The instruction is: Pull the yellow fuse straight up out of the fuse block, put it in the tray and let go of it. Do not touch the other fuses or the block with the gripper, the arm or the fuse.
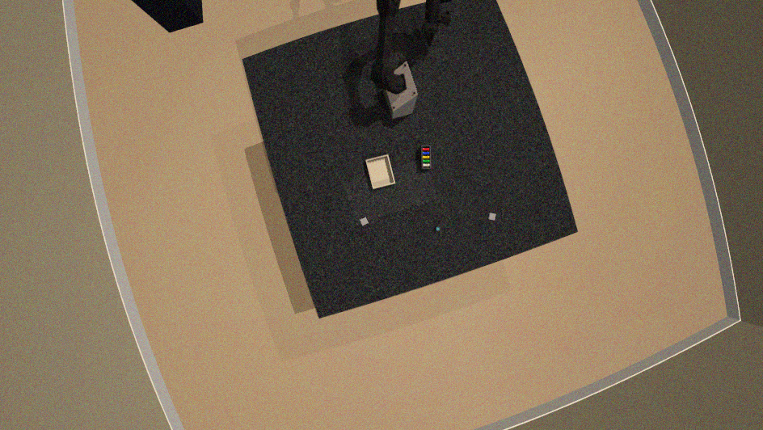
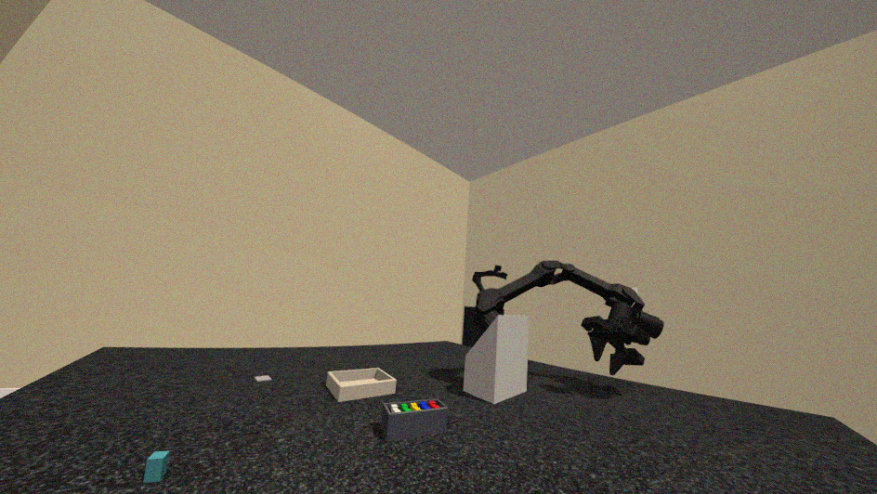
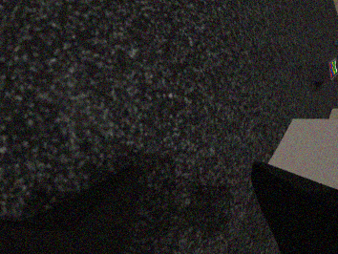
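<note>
The yellow fuse is 50 cm ahead of my gripper tip, 11 cm to the right of it and 5 cm below it. From my gripper tip the other things lie so: red fuse: 46 cm ahead, 11 cm to the right, 5 cm below; then green fuse: 52 cm ahead, 12 cm to the right, 5 cm below; then blue fuse: 48 cm ahead, 11 cm to the right, 5 cm below.
</note>
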